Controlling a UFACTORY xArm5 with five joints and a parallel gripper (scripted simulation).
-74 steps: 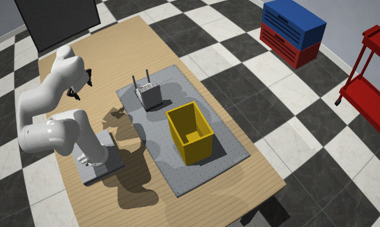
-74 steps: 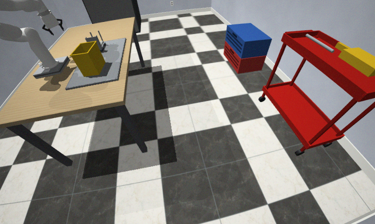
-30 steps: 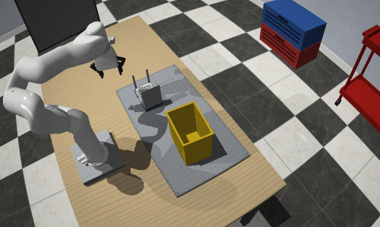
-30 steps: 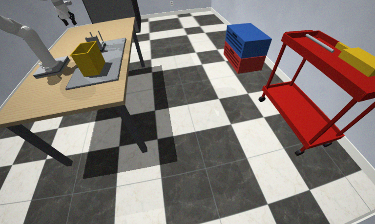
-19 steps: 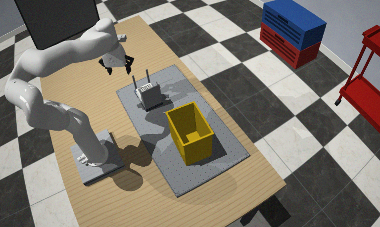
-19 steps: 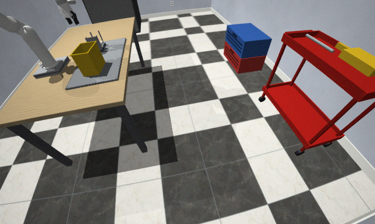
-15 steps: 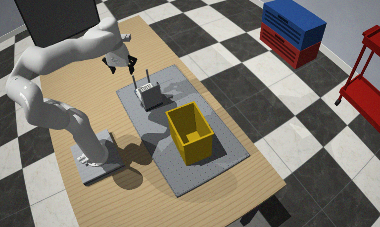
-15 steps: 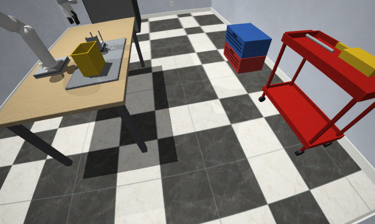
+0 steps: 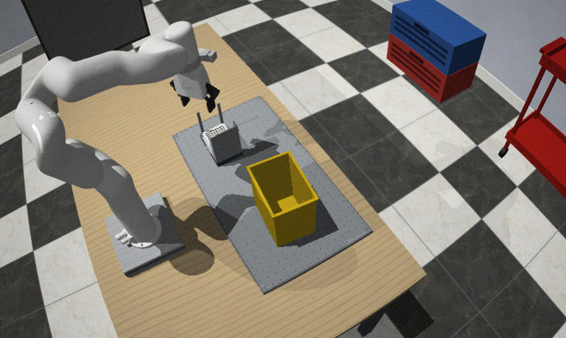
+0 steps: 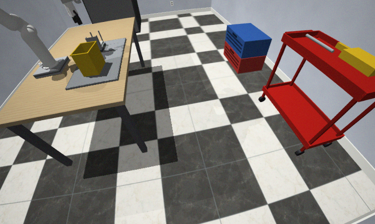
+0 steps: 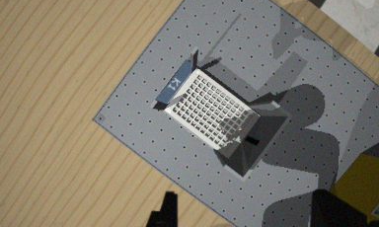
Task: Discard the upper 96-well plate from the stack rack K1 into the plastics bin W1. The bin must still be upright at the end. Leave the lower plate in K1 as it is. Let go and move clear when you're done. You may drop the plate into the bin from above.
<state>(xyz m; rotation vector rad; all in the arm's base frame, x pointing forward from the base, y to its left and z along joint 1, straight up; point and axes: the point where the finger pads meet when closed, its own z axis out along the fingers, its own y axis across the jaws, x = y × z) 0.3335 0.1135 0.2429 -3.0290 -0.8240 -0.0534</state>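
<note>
My gripper is now 6 cm short of the white 96-well plate, 3 cm to the right of it and 23 cm above it. The rest, counted from my hand: yellow plastics bin: 6 cm ahead, 32 cm to the right, 18 cm below.
</note>
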